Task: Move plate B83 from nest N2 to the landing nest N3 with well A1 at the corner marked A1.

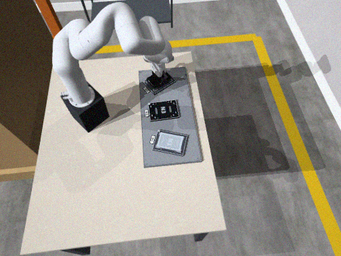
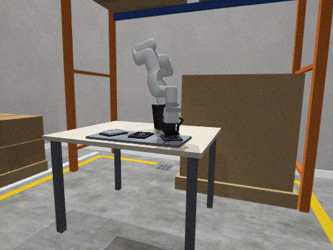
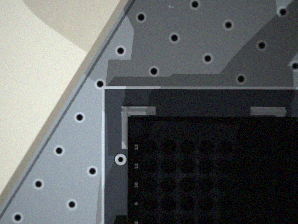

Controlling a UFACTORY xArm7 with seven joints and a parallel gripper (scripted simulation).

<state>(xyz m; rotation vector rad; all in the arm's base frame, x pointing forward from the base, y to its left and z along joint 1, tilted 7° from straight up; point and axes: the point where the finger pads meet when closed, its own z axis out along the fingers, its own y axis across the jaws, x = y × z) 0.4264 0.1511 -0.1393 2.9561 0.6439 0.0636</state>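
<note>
My gripper is now 210 mm to the left of the black nest, 40 mm above it and 20 mm past it. From my hand the other things lie so: dark multi-well plate (10 mm below); then light grey plate (420 mm to the right, 30 mm below, 30 mm behind).
</note>
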